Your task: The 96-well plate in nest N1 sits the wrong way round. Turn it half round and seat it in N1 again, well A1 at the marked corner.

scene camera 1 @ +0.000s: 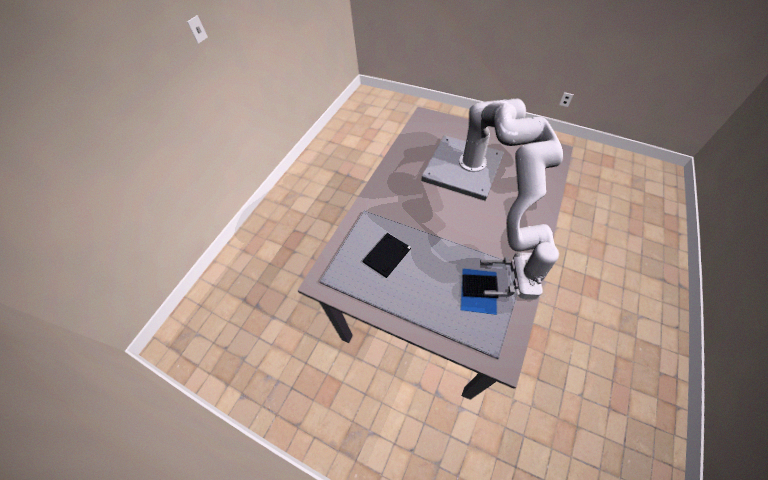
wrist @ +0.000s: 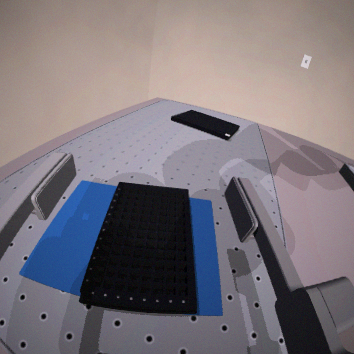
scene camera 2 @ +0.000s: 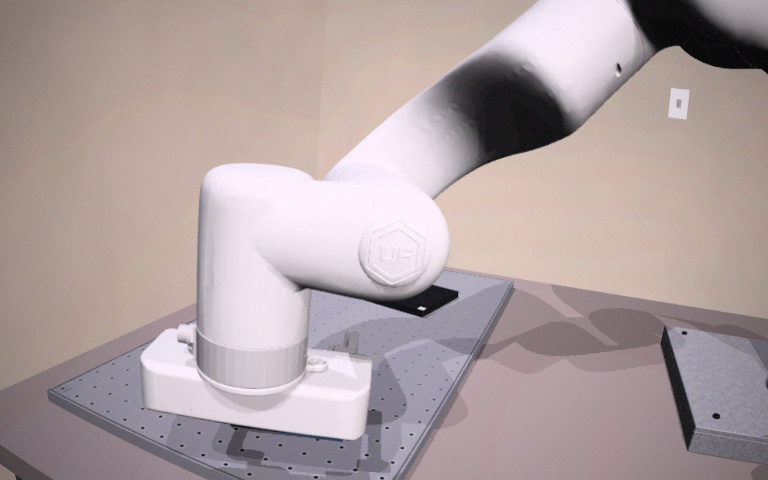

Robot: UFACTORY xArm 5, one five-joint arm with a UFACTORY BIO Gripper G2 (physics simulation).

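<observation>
A black 96-well plate (scene camera 1: 478, 285) (wrist: 145, 245) lies flat on the blue pad (scene camera 1: 478, 306) (wrist: 207, 255), with blue showing on two opposite sides of it. The flat black block with a white mark at one corner (scene camera 1: 386, 255) (scene camera 2: 438, 298) (wrist: 205, 124), seemingly nest N1, lies apart from it; no plate can be made out in it. My gripper (scene camera 1: 484, 277) (wrist: 148, 198) is open and empty. Its fingers stand half apart above the plate, one towards each side, not touching it. In scene camera 2 the gripper body and arm hide the plate and most of the pad. Well A1 cannot be made out.
Pad and block lie on a grey perforated board (scene camera 1: 419, 297) (scene camera 2: 419, 336) (wrist: 149, 325) on the table (scene camera 1: 481, 217) (scene camera 2: 521, 407). The arm's grey base plate (scene camera 1: 447, 174) (scene camera 2: 730, 384) stands behind the board. The board's edge runs close to the gripper's side.
</observation>
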